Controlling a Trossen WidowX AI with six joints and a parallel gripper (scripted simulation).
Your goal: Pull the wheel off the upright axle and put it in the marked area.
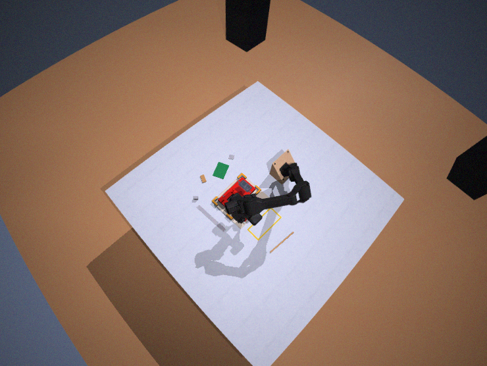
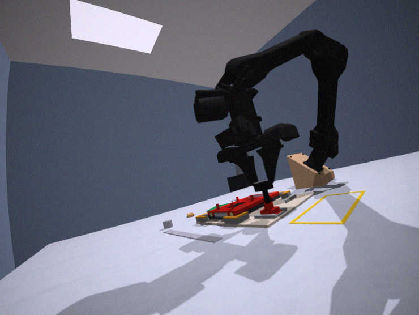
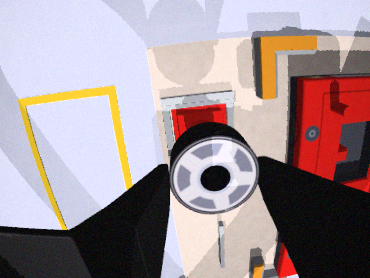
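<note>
Right now my gripper tip is 30 mm above the black axle. Also, from my gripper tip: wheel (right at my gripper tip); wooden stick (40 mm behind, 240 mm to the left, 60 mm below); grey strip (130 mm ahead, 130 mm to the right, 70 mm below).
</note>
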